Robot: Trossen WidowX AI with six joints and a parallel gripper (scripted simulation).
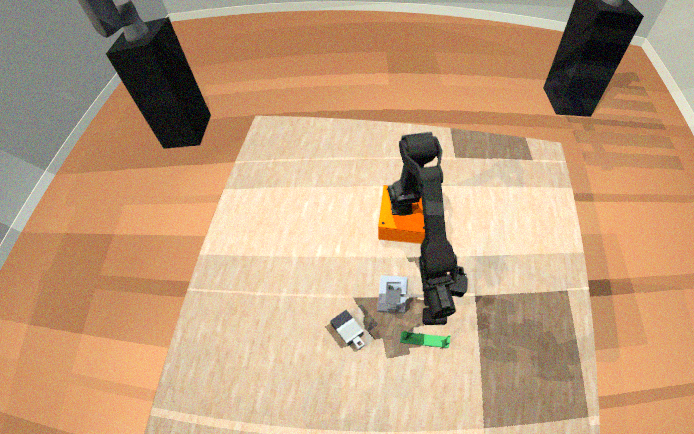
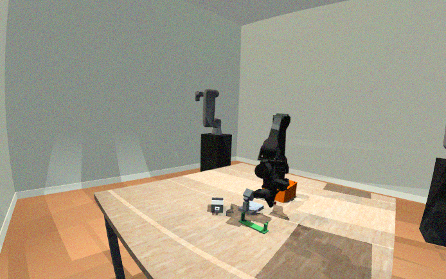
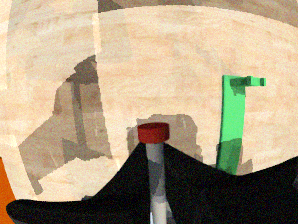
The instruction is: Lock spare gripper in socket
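The green cradle is 100 mm ahead of my gripper tip, 40 mm below it and 30 mm to the right of it. Round my gripper tip: spare gripper: 240 mm to the right, 80 mm ahead, 40 mm below; mount: 120 mm to the right, 20 mm behind, 10 mm below.
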